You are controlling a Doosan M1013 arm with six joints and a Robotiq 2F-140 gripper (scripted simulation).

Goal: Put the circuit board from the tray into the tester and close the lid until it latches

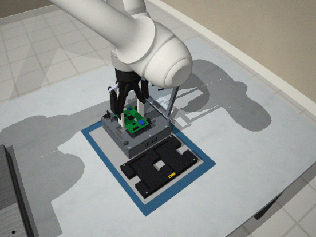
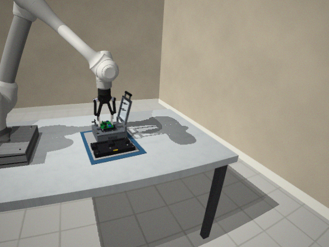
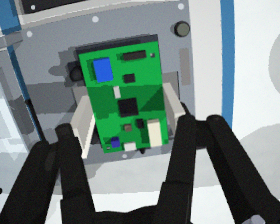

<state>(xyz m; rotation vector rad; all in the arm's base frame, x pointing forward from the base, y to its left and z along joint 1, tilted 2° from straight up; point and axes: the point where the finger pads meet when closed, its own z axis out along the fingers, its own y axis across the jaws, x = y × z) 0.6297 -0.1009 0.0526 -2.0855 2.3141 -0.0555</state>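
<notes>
Right now my hand is 20 mm above the green circuit board. Also, from my hand: latch hook (60 mm to the left, 50 mm behind, 20 mm below); tester lid (120 mm ahead, 80 mm above, 10 mm to the right).
</notes>
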